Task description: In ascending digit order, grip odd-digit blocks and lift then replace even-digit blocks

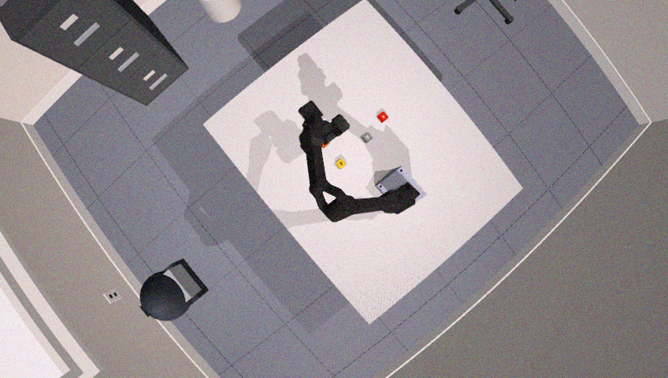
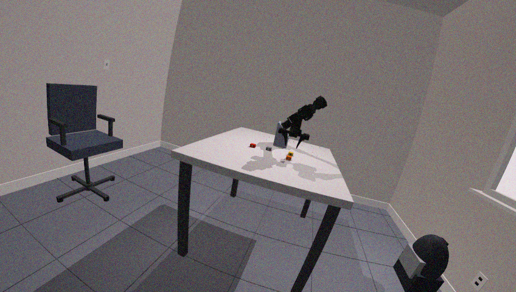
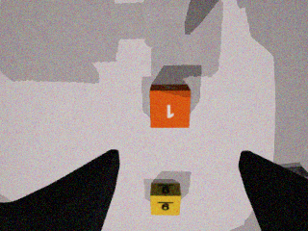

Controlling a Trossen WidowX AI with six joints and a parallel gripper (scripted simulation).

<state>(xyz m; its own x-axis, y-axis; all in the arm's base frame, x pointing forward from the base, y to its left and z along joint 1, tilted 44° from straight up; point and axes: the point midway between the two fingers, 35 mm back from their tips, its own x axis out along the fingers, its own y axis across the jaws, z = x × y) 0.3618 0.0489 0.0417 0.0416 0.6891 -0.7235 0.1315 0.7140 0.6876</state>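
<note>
My gripper tip is 130 mm to the left of the grey block, 110 mm past it and 70 mm above it. From my gripper tip the other things lie so: red block (240 mm to the right, 90 mm behind, 70 mm below); yellow block (100 mm behind, 70 mm below, 20 mm to the left); orange block (70 mm below, 10 mm ahead).
</note>
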